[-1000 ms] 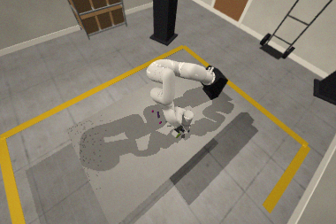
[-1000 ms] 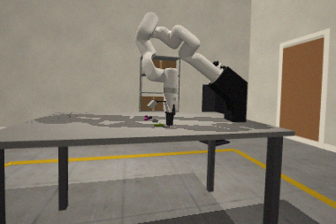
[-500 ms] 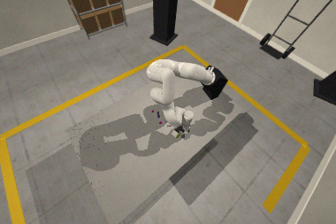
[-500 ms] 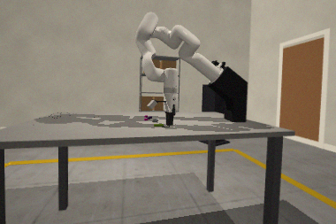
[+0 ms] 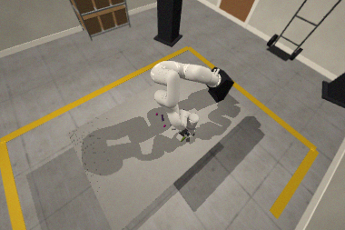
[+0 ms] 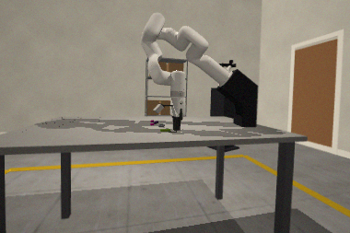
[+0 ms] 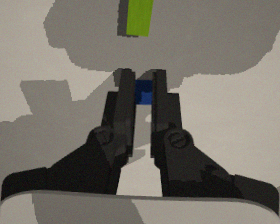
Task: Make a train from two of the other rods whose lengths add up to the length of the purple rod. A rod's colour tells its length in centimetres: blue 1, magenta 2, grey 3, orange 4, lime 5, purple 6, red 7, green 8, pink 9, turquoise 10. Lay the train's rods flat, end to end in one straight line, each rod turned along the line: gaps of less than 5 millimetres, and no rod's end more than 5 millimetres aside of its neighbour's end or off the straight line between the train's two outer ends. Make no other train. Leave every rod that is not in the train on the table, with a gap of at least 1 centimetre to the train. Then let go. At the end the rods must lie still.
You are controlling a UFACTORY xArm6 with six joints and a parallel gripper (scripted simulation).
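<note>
The blue rod is 20 mm below my hand. Also, from my hand: lime rod 60 mm ahead, 10 mm to the right, 20 mm below; purple rod 10 mm behind, 250 mm to the right, 20 mm below.
</note>
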